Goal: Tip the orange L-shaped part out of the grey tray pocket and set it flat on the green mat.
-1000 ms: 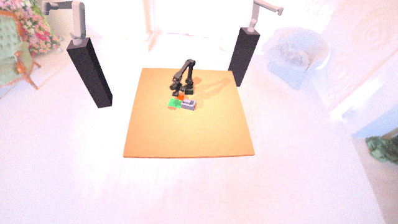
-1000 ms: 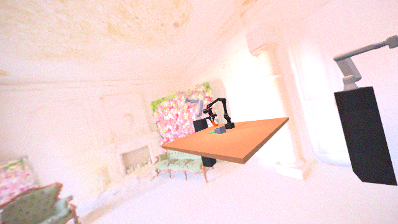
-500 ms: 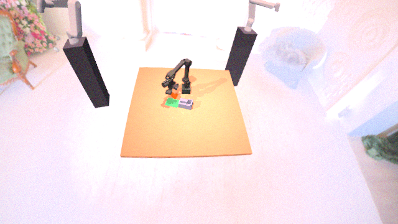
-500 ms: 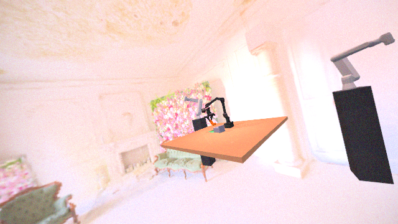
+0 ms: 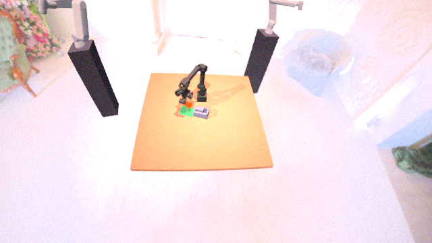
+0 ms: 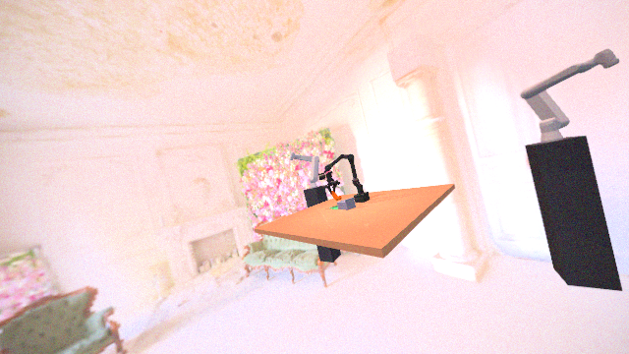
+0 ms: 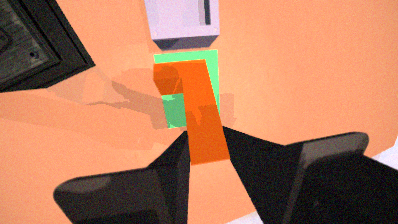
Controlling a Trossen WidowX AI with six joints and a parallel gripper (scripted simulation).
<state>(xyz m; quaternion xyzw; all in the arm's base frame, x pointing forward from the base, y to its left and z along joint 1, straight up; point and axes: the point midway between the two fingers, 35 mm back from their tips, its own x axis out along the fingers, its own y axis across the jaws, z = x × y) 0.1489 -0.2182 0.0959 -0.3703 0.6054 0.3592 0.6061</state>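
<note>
Now: gripper tip 150 mm above the green mat, 20 mm to the right of it and 10 mm short of it. From my gripper tip the other things lie so: orange L-shaped part (40 mm to the left, 30 mm below).
</note>
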